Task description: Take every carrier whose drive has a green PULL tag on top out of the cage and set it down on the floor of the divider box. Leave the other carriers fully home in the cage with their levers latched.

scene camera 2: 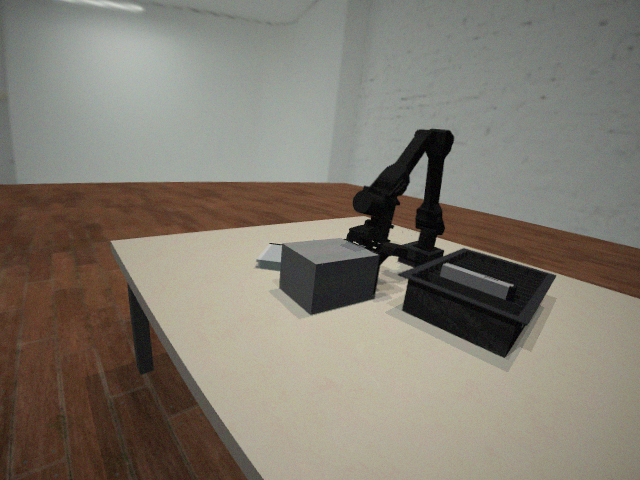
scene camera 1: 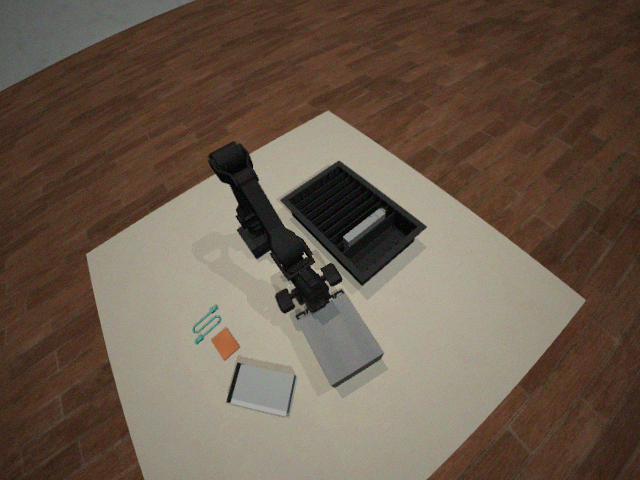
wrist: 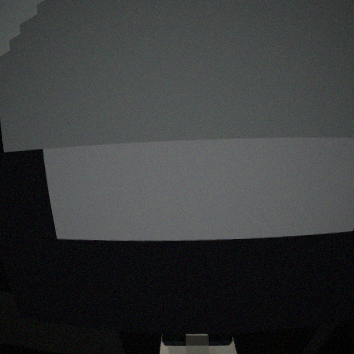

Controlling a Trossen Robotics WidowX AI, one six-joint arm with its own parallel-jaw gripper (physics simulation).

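Frame: origin at the arm's base, x left, y back, z up, level; centimetres.
Where they show: arm's base, link origin: (scene camera 2: 425, 247) (scene camera 1: 256, 228).
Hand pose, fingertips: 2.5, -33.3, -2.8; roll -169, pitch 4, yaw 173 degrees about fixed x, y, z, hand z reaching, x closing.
Things, the pixels of their top centre, and the offset from my fingertips, as dx, dy, dz. "spot": a spot on its surface instead.
- grey drive cage, top centre: (scene camera 2: 332, 248) (scene camera 1: 337, 333) -1.4, -13.3, +8.6
- small pale piece, surface spot: (wrist: 197, 342) spot: -0.1, +0.8, +6.1
- black divider box, top centre: (scene camera 2: 486, 274) (scene camera 1: 349, 212) +25.0, +16.5, +5.9
- grey carrier, top centre: (scene camera 2: 478, 274) (scene camera 1: 366, 223) +25.7, +8.6, +7.9
- teal cord, top centre: (scene camera 1: 205, 323) -32.9, +15.7, -2.4
- orange square, surface spot: (scene camera 1: 225, 343) spot: -30.0, +6.4, -2.8
- grey pad, top centre: (scene camera 1: 260, 388) (scene camera 2: 280, 252) -26.4, -11.1, -0.6
The grey drive cage (scene camera 1: 347, 345) (scene camera 2: 328, 273) stands on the table, and its top fills the wrist view (wrist: 175, 88). My gripper (scene camera 1: 316, 309) (scene camera 2: 367, 240) is low at the cage's front end, the end nearer the arm. It is shut on something there, by its place a carrier lever, which the fingers hide. A small pale piece (wrist: 197, 342) shows at the bottom of the wrist view. The black divider box (scene camera 1: 391, 257) (scene camera 2: 456, 314) stands to the right, with one grey carrier (scene camera 1: 365, 226) (scene camera 2: 475, 281) lying in it.
A teal cord (scene camera 1: 206, 324), an orange square (scene camera 1: 225, 343) and a grey pad (scene camera 1: 262, 388) (scene camera 2: 270, 254) lie on the table left of the cage. The arm's base (scene camera 1: 253, 238) stands between the cage and the divider box.
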